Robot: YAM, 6 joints.
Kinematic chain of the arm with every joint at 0, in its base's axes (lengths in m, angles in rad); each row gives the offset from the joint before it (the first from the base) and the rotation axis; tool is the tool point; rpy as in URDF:
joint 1: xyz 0 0 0.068 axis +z
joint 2: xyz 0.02 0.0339 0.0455 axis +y
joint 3: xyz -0.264 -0.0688 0 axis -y
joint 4: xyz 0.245 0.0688 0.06 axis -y
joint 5: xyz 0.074 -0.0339 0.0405 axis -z
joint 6: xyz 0.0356 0 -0.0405 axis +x
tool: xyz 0 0 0 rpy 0 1.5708 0
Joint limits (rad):
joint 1: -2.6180..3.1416
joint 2: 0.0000..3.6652
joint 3: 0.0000..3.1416
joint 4: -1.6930..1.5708
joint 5: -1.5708..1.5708
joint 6: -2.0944..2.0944
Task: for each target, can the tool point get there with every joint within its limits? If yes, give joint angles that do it. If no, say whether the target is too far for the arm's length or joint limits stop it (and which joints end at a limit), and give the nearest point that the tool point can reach.
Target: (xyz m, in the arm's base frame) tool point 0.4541 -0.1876 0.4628
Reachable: yes | joints -0.3464 2.5703 2.7675 1.1735 0.6757 0.6449
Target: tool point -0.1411 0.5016 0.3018
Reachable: yes | joints 1.8387 2.3016 1.7489 1.2374 -0.0916 0.3478
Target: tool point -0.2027 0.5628 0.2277
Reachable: yes | joints 1.9699 2.6749 2.3952 0.3399 1.1141 0.5941
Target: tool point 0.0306 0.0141 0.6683
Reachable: yes | joints 2.6136 1.0223 1.9604 0.6139 0.8870 0.5345
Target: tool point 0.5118 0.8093 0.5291
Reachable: no: too far | nearest point 0.3165 0.5005 0.3671 | short by 0.400 m
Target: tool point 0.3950 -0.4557 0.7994
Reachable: no: too far | nearest point 0.2786 -0.3214 0.5903 | short by 0.274 m
